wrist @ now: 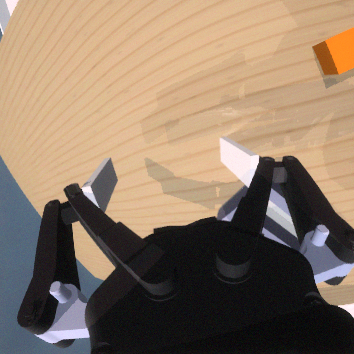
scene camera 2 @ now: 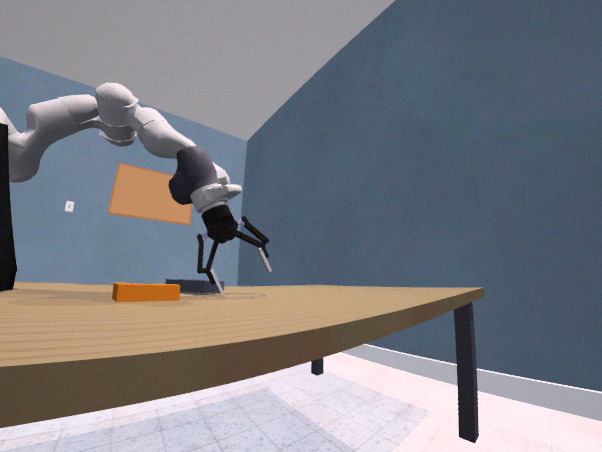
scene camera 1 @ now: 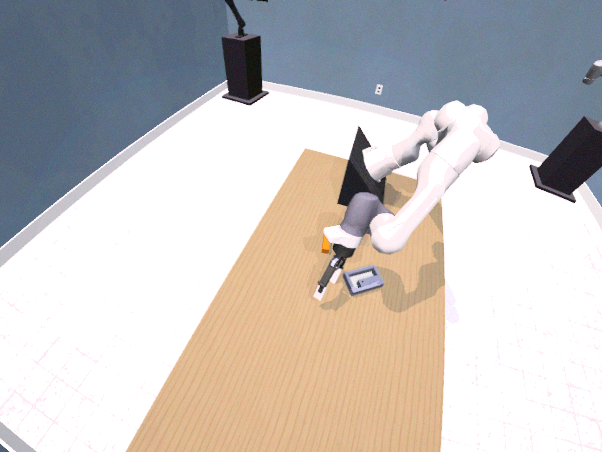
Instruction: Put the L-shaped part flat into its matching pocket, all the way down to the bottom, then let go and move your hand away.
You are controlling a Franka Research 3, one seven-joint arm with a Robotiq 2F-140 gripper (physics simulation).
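The orange part (scene camera 1: pixel 326 245) (scene camera 2: pixel 150 292) (wrist: pixel 344 52) lies on the table, partly hidden by the arm in scene camera 1 and cut by the right edge of the wrist view; its L shape cannot be made out. The grey-blue tray (scene camera 1: pixel 369 289) (scene camera 2: pixel 182 286) (wrist: pixel 230 205) with the pocket stands on the table, partly behind a finger in the wrist view. My gripper (scene camera 1: pixel 327 285) (scene camera 2: pixel 246 281) (wrist: pixel 167 158) is open and empty, tilted, low above the table. In scene camera 1 it is beside the tray, with the orange part nearer the arm's wrist.
A black upright panel (scene camera 1: pixel 351 182) (scene camera 2: pixel 5 210) stands on the wooden table (scene camera 1: pixel 300 375) (scene camera 2: pixel 250 345) near the arm's base. The table's long edge runs left of the gripper in scene camera 1. Dark pedestals (scene camera 1: pixel 243 67) (scene camera 1: pixel 570 160) stand on the floor away from the table.
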